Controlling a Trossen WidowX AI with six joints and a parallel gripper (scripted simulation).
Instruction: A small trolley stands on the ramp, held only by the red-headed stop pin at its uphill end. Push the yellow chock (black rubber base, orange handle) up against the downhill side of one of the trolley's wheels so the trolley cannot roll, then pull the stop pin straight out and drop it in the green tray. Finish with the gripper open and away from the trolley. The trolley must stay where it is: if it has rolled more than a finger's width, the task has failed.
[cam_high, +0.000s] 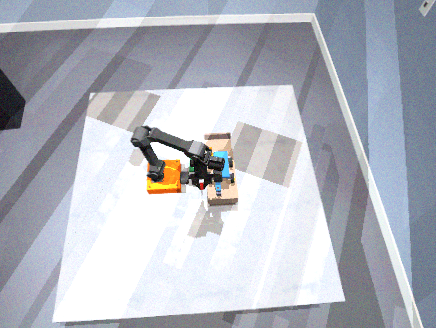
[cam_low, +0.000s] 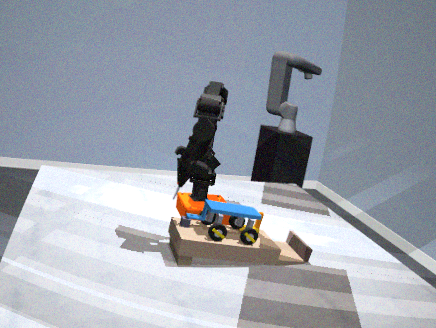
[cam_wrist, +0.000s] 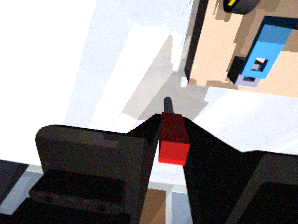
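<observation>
Now: gripper tip 240 mm to the right of the green tray and 190 mm above it. Round my gripper tip: red-headed stop pin: right at my gripper tip; then blue trolley: 130 mm to the left, 110 mm ahead, 70 mm below; then tan ramp: 130 mm below, 120 mm to the left, 110 mm ahead.
</observation>
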